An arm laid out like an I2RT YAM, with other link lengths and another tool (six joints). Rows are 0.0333 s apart.
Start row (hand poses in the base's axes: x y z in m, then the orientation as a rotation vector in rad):
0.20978, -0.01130, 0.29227, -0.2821, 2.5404, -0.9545
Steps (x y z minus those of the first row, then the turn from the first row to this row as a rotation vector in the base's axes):
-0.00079, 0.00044, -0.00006, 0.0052, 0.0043, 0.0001
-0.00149, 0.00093, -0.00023, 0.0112, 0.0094, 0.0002
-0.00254, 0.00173, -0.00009, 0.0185, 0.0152, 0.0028
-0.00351, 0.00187, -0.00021, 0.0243, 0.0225, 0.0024
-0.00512, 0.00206, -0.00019, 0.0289, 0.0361, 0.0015
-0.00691, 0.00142, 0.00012, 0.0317, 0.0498, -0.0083
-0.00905, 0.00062, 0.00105, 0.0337, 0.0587, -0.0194
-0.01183, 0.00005, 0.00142, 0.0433, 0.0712, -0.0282
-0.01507, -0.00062, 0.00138, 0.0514, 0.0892, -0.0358
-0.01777, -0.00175, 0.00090, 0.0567, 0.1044, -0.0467
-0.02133, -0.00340, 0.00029, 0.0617, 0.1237, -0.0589
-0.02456, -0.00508, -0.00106, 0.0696, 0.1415, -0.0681
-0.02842, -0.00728, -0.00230, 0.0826, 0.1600, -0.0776
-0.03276, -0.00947, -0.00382, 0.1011, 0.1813, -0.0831
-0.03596, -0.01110, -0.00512, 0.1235, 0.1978, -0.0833
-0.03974, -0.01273, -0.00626, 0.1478, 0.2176, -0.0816
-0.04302, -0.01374, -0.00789, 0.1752, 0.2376, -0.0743
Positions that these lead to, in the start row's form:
0.20899, -0.01086, 0.29221, -0.2830, 2.5464, -0.9481
0.20829, -0.01037, 0.29204, -0.2842, 2.5534, -0.9407
0.20724, -0.00957, 0.29218, -0.2885, 2.5606, -0.9307
0.20627, -0.00943, 0.29206, -0.2902, 2.5696, -0.9239
0.20466, -0.00924, 0.29208, -0.2952, 2.5841, -0.9193
0.20287, -0.00988, 0.29239, -0.2896, 2.6013, -0.9203
0.20073, -0.01068, 0.29332, -0.2799, 2.6144, -0.9225
0.19795, -0.01125, 0.29369, -0.2728, 2.6328, -0.9139
0.19471, -0.01192, 0.29365, -0.2706, 2.6552, -0.9072
0.19201, -0.01305, 0.29317, -0.2634, 2.6751, -0.9051
0.18845, -0.01470, 0.29256, -0.2568, 2.6992, -0.9040
0.18522, -0.01638, 0.29121, -0.2522, 2.7218, -0.8977
0.18136, -0.01858, 0.28997, -0.2460, 2.7472, -0.8844
0.17702, -0.02077, 0.28845, -0.2448, 2.7755, -0.8619
0.17382, -0.02240, 0.28715, -0.2466, 2.7986, -0.8314
0.17004, -0.02403, 0.28601, -0.2522, 2.8243, -0.7973
0.16676, -0.02504, 0.28438, -0.2642, 2.8487, -0.7564

